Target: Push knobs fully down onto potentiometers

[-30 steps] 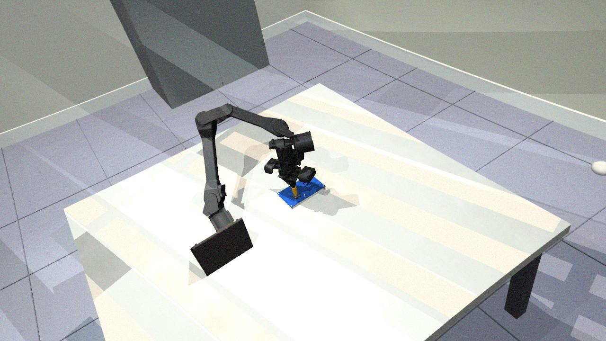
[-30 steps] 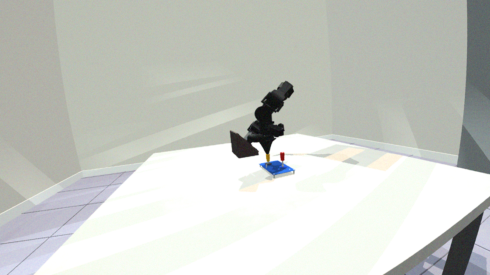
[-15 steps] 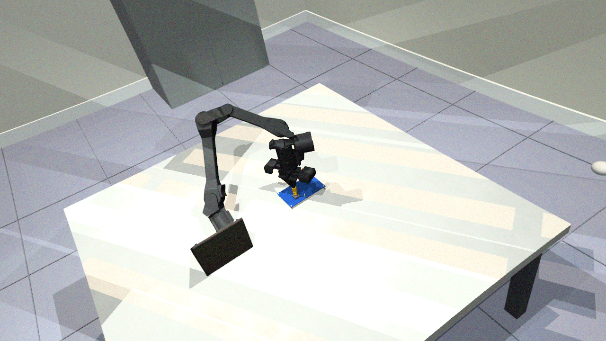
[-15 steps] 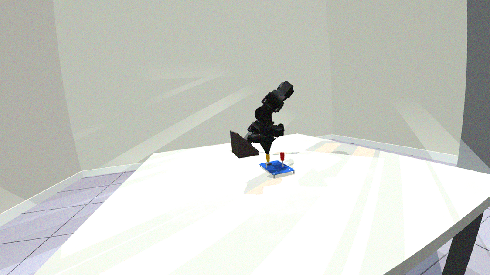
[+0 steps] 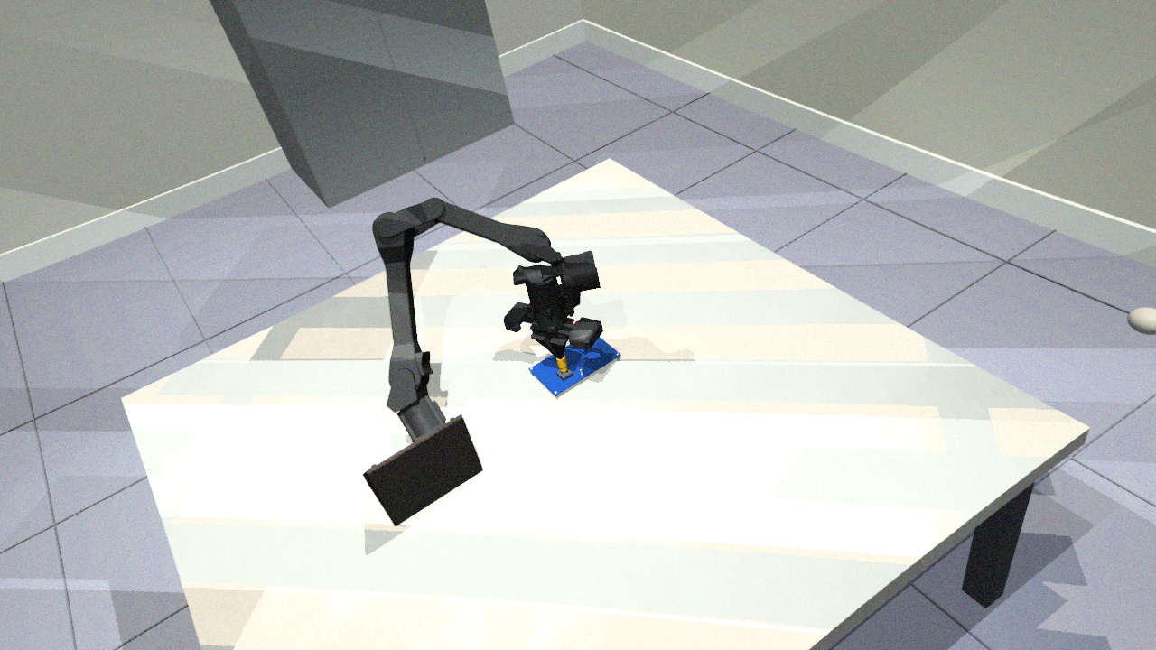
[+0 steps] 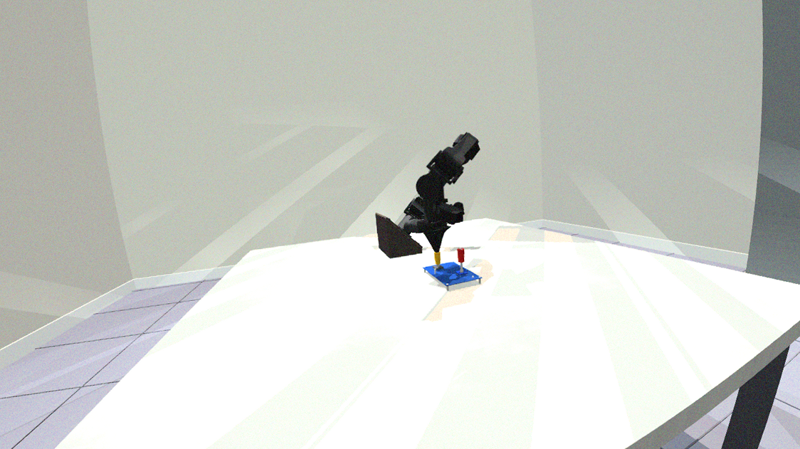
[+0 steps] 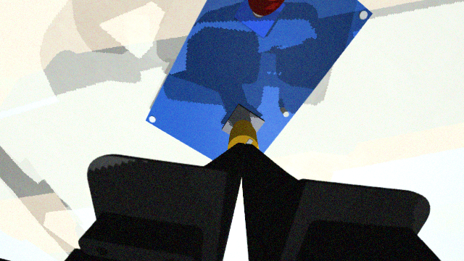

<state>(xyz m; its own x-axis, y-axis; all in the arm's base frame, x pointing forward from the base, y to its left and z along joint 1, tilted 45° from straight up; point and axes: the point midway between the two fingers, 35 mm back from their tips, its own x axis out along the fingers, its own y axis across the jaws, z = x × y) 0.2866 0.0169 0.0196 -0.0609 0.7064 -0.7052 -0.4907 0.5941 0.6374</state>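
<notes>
My gripper tip is 10 mm above the yellow knob. Also, from my gripper tip: red knob 70 mm ahead, 40 mm to the left, 10 mm above.
</notes>
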